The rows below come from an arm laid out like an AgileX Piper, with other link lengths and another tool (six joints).
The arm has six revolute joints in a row. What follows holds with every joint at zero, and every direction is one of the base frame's. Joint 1 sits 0.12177 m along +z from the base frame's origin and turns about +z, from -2.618 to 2.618 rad. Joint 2 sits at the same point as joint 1 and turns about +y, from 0 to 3.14 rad. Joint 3 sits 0.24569 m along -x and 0.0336 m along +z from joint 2 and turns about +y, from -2.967 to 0 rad. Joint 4 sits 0.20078 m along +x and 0.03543 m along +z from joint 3 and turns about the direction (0.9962, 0, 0.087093), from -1.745 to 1.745 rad. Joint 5 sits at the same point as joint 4 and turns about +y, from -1.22 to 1.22 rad. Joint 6 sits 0.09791 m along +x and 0.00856 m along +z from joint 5 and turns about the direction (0.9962, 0, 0.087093), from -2.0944 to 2.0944 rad. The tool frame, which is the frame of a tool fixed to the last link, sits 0.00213 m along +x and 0.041 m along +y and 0.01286 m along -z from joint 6; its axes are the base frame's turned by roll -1.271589, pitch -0.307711 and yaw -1.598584 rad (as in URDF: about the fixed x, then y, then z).
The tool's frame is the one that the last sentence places.
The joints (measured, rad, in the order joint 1, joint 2, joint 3, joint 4, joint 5, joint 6), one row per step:
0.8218, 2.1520, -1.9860, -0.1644, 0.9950, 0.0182
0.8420, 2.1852, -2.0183, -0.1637, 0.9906, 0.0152
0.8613, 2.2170, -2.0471, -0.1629, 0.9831, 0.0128
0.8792, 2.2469, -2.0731, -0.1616, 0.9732, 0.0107
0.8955, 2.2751, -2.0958, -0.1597, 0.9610, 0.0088
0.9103, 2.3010, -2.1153, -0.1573, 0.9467, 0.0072
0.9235, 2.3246, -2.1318, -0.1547, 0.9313, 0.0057
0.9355, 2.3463, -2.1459, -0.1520, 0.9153, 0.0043
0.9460, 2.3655, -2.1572, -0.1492, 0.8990, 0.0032
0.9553, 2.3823, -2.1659, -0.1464, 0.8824, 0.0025
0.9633, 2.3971, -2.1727, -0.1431, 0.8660, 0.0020
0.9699, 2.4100, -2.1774, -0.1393, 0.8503, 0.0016
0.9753, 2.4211, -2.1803, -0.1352, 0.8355, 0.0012
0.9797, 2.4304, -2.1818, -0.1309, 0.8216, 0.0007
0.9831, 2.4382, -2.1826, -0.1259, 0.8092, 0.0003
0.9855, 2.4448, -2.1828, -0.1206, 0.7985, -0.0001
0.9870, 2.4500, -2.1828, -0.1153, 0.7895, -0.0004
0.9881, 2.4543, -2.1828, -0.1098, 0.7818, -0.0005
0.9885, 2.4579, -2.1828, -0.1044, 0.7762, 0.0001
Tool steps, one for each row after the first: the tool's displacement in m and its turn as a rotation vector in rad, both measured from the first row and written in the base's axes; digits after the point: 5 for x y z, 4 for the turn. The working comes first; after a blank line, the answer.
Tool pose at each row, in the base's axes (x y z in m, rotation vector in rad; the steps are taken from these numbers as rounded here):
0.25539, 0.31281, 0.21181, -2.4874, 0.4660, -0.5610
0.25319, 0.32266, 0.20620, -2.4869, 0.4356, -0.5541
0.25076, 0.33210, 0.20026, -2.4849, 0.4065, -0.5477
0.24825, 0.34098, 0.19438, -2.4808, 0.3793, -0.5416
0.24577, 0.34924, 0.18838, -2.4755, 0.3543, -0.5356
0.24331, 0.35687, 0.18258, -2.4685, 0.3316, -0.5300
0.24096, 0.36375, 0.17699, -2.4608, 0.3110, -0.5247
0.23868, 0.37004, 0.17160, -2.4527, 0.2922, -0.5198
0.23655, 0.37560, 0.16659, -2.4444, 0.2759, -0.5152
0.23454, 0.38055, 0.16199, -2.4358, 0.2616, -0.5110
0.23273, 0.38492, 0.15780, -2.4269, 0.2498, -0.5067
0.23114, 0.38865, 0.15391, -2.4187, 0.2405, -0.5021
0.22977, 0.39180, 0.15035, -2.4113, 0.2333, -0.4974
0.22858, 0.39445, 0.14722, -2.4043, 0.2275, -0.4928
0.22759, 0.39667, 0.14455, -2.3977, 0.2240, -0.4877
0.22683, 0.39845, 0.14221, -2.3921, 0.2224, -0.4825
0.22632, 0.39984, 0.14039, -2.3870, 0.2223, -0.4775
0.22589, 0.40103, 0.13894, -2.3821, 0.2234, -0.4725
0.22565, 0.40190, 0.13772, -2.3784, 0.2266, -0.4674

-0.00220, 0.00985, -0.00561, 0.0018, -0.0025, 0.0235
-0.00463, 0.01929, -0.01155, 0.0047, -0.0055, 0.0460
-0.00714, 0.02817, -0.01743, 0.0093, -0.0088, 0.0672
-0.00962, 0.03643, -0.02343, 0.0148, -0.0120, 0.0869
-0.01208, 0.04406, -0.02923, 0.0218, -0.0154, 0.1050
-0.01443, 0.05094, -0.03482, 0.0293, -0.0187, 0.1216
-0.01671, 0.05723, -0.04021, 0.0370, -0.0221, 0.1369
-0.01884, 0.06279, -0.04522, 0.0450, -0.0251, 0.1504
-0.02085, 0.06774, -0.04982, 0.0532, -0.0280, 0.1623
-0.02266, 0.07211, -0.05401, 0.0618, -0.0304, 0.1726
-0.02425, 0.07584, -0.05790, 0.0701, -0.0318, 0.1811
-0.02562, 0.07899, -0.06146, 0.0778, -0.0325, 0.1881
-0.02681, 0.08164, -0.06459, 0.0851, -0.0327, 0.1939
-0.02780, 0.08386, -0.06726, 0.0925, -0.0320, 0.1983
-0.02856, 0.08564, -0.06960, 0.0991, -0.0305, 0.2012
-0.02907, 0.08703, -0.07142, 0.1053, -0.0287, 0.2029
-0.02950, 0.08822, -0.07287, 0.1114, -0.0265, 0.2037
-0.02974, 0.08909, -0.07409, 0.1166, -0.0234, 0.2029

